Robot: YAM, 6 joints.
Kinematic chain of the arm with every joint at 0, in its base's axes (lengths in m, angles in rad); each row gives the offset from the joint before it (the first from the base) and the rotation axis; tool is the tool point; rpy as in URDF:
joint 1: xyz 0 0 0.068 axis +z
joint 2: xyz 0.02 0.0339 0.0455 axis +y
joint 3: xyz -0.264 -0.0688 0 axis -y
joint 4: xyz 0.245 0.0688 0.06 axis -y
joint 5: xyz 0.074 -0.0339 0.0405 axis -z
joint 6: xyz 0.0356 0 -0.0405 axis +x
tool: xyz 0 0 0 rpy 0 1.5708 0
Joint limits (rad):
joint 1: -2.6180..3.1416
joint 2: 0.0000..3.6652
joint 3: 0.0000..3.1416
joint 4: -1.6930..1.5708
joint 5: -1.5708..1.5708
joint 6: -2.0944..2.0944
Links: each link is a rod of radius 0.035 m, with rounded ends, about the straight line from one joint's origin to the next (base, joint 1, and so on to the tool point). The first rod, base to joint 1, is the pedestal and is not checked.
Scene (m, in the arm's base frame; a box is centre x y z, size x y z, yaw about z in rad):
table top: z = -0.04
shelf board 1: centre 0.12 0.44 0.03 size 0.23 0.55 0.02 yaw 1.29
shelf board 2: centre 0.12 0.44 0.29 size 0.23 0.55 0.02 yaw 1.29
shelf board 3: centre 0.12 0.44 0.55 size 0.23 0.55 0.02 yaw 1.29
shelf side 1: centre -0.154 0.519 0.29 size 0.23 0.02 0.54 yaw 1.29
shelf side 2: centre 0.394 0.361 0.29 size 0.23 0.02 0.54 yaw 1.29
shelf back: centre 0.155 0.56 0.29 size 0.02 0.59 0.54 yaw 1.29
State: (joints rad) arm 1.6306 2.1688 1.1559 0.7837 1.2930 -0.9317
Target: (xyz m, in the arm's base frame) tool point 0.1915 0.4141 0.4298
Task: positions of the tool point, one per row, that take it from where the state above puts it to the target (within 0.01 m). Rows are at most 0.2 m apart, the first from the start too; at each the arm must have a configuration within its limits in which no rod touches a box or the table.
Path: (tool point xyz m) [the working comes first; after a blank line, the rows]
Joints at the target: 1.2089 2.0159 1.8716 0.7978 1.1482 -0.9317
Straight joint move there: touches shelf board 2.

1: 0.1098 0.3727 0.1260
2: 0.1804 0.2899 0.1155
3: 0.2155 0.1962 0.1050
4: 0.2148 0.1049 0.0948
5: 0.1829 0.0282 0.0848
6: 0.2308 0.1196 0.1726
7: 0.2082 0.1980 0.2959
8: 0.1344 0.2160 0.4298
9: 0.1562 0.2814 0.4471
10: 0.1757 0.3489 0.4470
11: 0.1915 0.4141 0.4298

